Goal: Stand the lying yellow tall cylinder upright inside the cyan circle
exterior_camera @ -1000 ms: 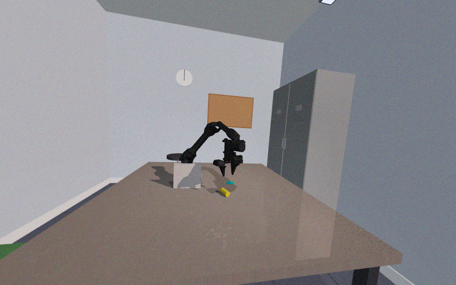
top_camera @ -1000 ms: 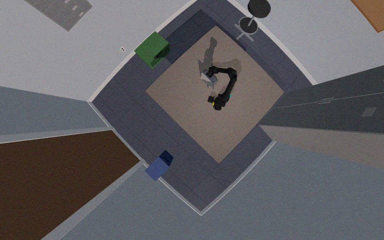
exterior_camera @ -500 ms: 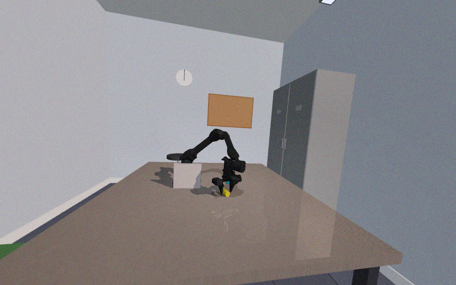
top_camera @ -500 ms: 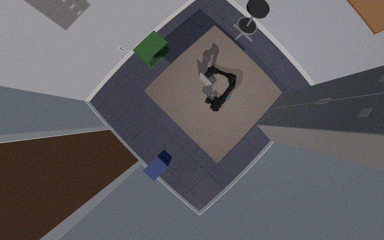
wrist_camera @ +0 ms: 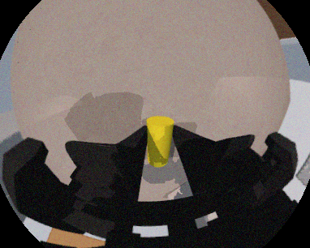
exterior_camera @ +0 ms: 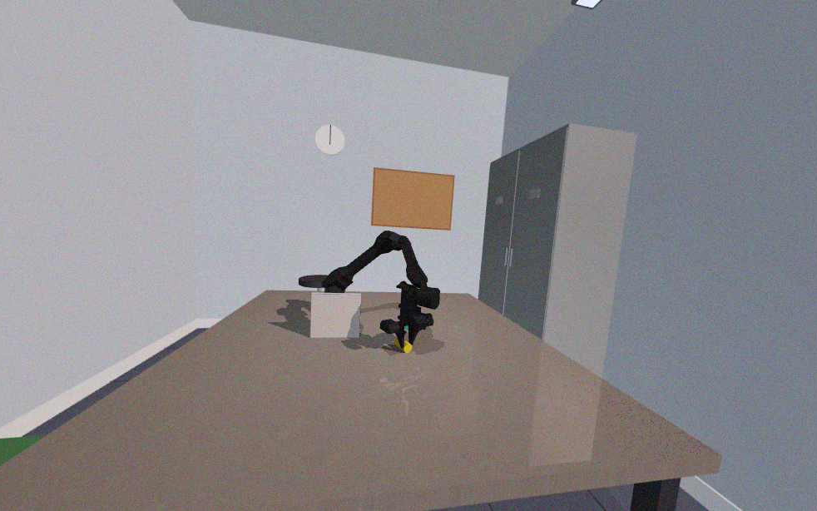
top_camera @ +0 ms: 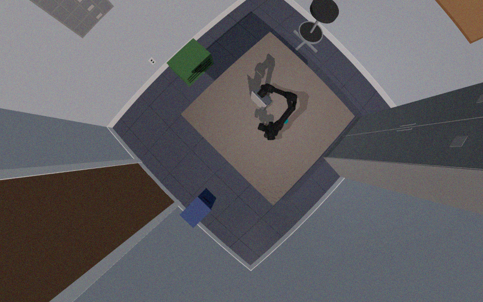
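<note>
The cyan circle is 7 cm ahead of my gripper tip, 21 cm to the left of it and 2 cm below it. Round my gripper tip: yellow tall cylinder: 1 cm behind, 2 cm to the left.
</note>
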